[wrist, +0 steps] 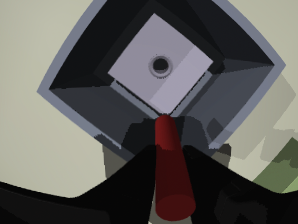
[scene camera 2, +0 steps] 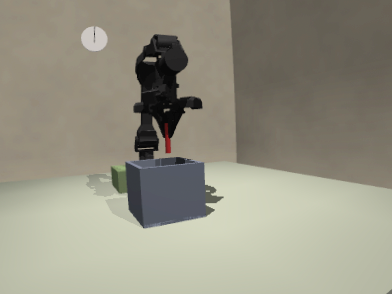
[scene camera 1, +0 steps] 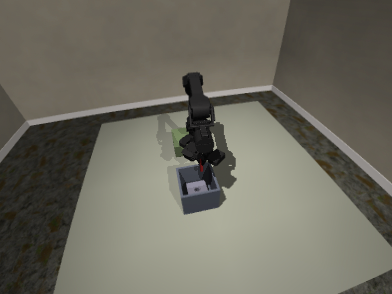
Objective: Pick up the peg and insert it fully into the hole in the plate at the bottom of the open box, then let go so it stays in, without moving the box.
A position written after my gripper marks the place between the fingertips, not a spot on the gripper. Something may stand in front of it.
I see my gripper [scene camera 2: 167, 138], a red peg [wrist: 173, 190], a grey-blue box [scene camera 2: 163, 191] and a pale plate [wrist: 163, 89].
The grey-blue box also shows in the wrist view [wrist: 77, 83] and in scene camera 1 [scene camera 1: 206, 200]. My gripper is seen too in the wrist view [wrist: 168, 153]. Scene camera 2 does not show the pale plate, which is hidden by the grey-blue box.
